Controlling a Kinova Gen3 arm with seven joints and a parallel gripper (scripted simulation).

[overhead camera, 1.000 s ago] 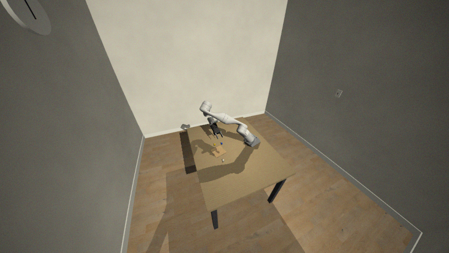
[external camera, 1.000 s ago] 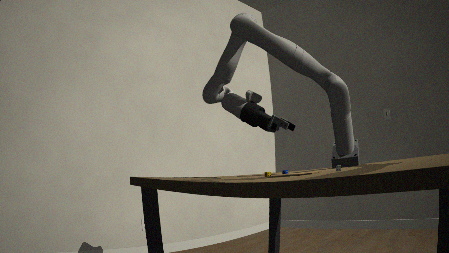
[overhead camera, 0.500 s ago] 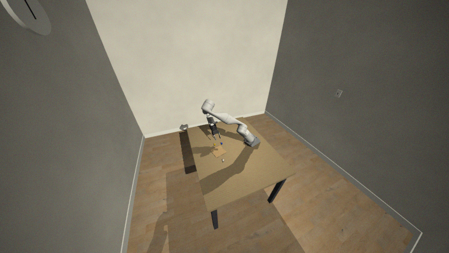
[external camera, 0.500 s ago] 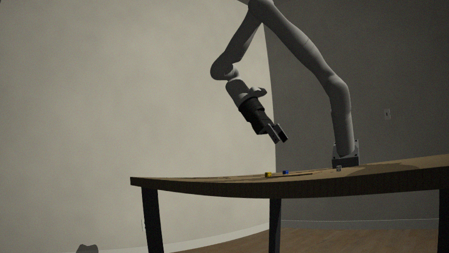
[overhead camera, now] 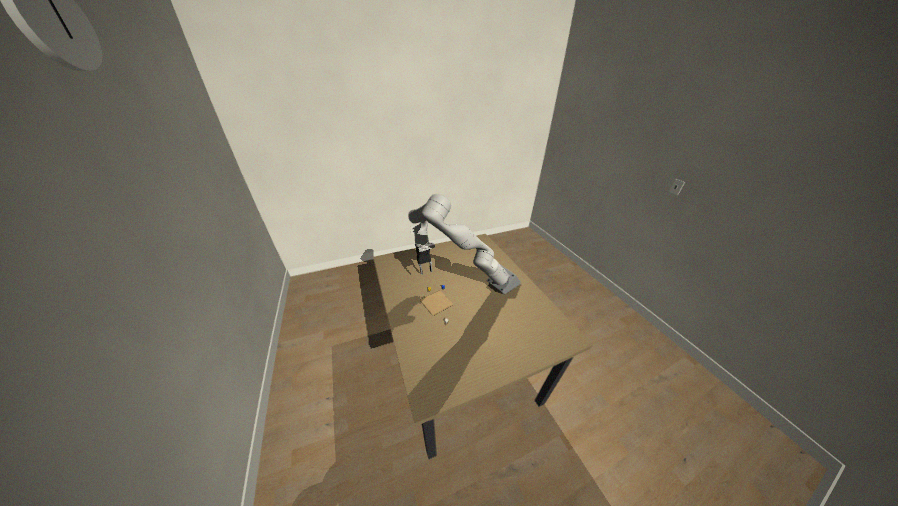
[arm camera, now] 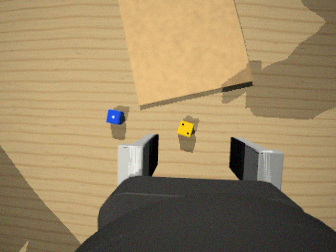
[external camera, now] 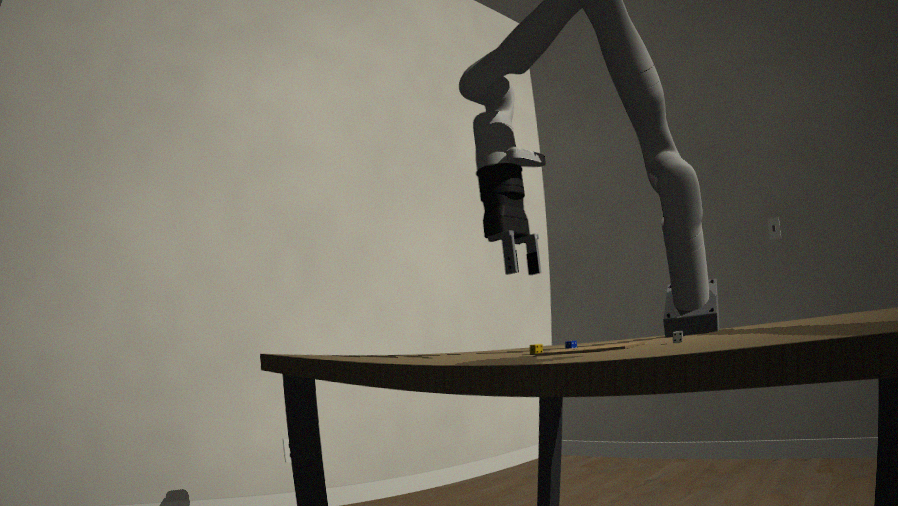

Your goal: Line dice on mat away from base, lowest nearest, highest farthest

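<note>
My hand is 140 mm above the yellow die, 20 mm to the right of it and 10 mm past it. Also, from my hand: white die (280 mm to the left, 140 mm below, 10 mm behind); blue die (140 mm below, 90 mm behind, 30 mm to the left); tan mat (150 mm below, 130 mm to the left, 10 mm behind).
</note>
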